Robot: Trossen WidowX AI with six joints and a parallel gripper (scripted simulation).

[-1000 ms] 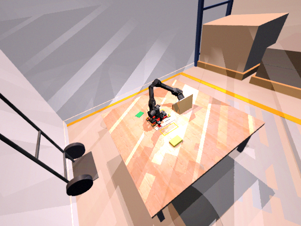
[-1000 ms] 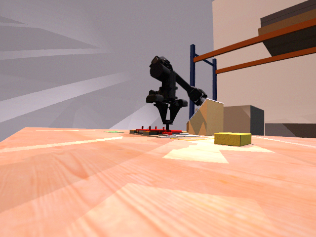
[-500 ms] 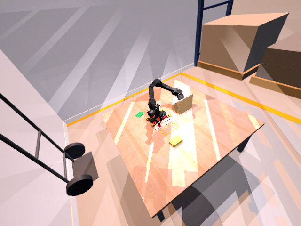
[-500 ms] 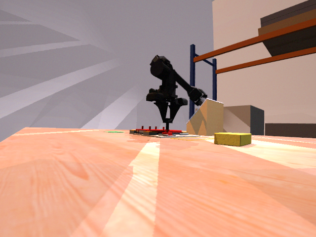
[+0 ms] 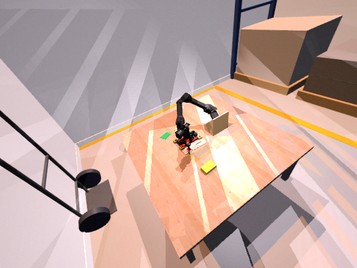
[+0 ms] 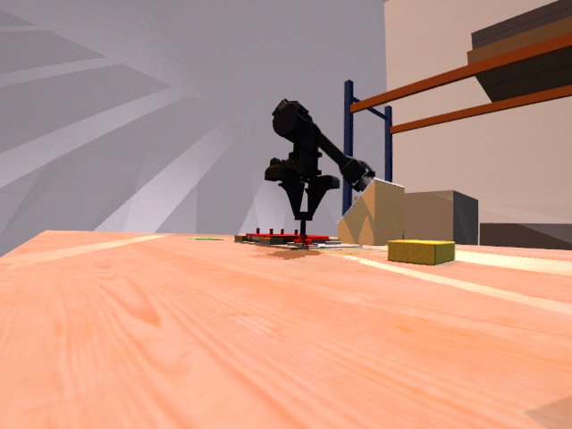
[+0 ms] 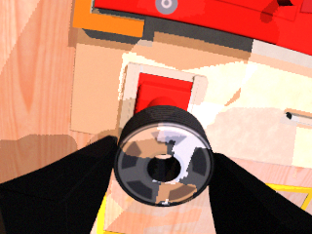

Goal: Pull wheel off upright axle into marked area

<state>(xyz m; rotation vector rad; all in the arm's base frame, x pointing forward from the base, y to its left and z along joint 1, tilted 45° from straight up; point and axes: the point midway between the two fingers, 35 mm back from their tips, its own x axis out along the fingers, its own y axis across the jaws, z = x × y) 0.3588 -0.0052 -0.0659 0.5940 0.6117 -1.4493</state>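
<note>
The upright axle lies 4 cm below my gripper tip. Round my gripper tip: green card (33 cm to the right, 8 cm ahead, 7 cm below); wheel (right at my gripper tip); yellow block (27 cm to the left, 6 cm below, 1 cm behind).
</note>
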